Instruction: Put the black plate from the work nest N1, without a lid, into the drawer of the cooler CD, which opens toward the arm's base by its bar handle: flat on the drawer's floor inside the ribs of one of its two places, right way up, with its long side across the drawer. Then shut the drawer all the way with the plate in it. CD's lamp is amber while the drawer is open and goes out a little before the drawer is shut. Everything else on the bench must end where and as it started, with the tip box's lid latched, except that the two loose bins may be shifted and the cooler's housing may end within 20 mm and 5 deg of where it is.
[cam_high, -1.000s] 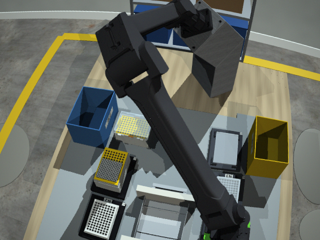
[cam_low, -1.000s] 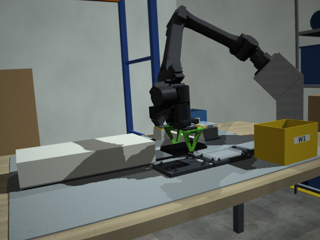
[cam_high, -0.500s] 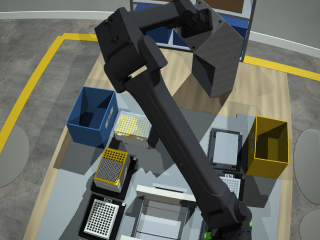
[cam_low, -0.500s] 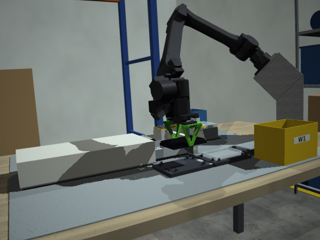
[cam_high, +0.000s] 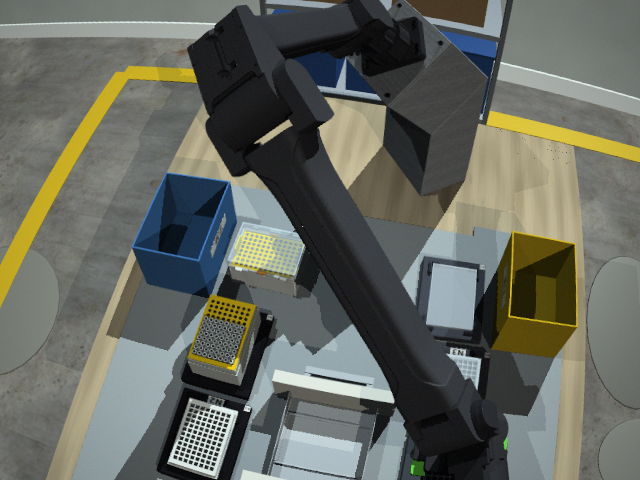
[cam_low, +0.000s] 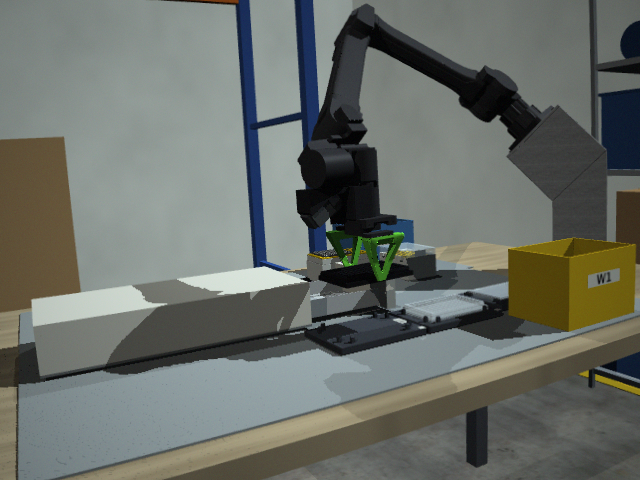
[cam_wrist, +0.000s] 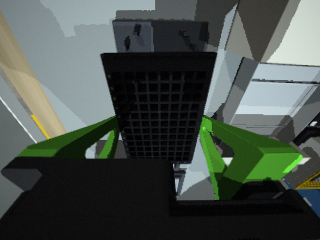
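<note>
Now: hand 3 cm past the drawer, 19 cm to the left of it and 8 cm above it. Also, from my hand: work nest N1 (1 cm ahead, 10 cm below); black plate (right at my hand); clear plate (16 cm behind, 3 cm to the left, 9 cm below).
</note>
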